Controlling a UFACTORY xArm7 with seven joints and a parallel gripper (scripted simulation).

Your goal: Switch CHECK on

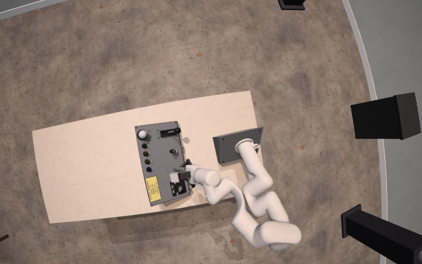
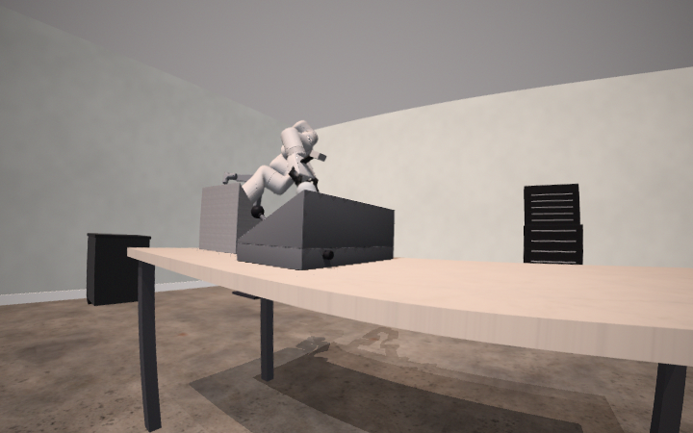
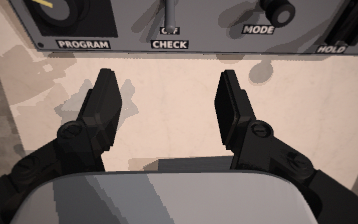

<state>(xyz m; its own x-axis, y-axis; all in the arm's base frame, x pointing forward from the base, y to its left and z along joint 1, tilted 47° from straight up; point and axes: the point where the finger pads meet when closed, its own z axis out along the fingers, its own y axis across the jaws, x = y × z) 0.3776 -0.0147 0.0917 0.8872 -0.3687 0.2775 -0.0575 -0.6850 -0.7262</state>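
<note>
Now: the check toggle 140 mm below my hand and 60 mm ahead of it. The rest, counted from my hand: rotary selector 130 mm to the left, 130 mm below, 80 mm ahead; small black knob 130 mm below, 120 mm to the right, 60 mm ahead; grey console 150 mm below, 100 mm ahead, 60 mm to the right.
</note>
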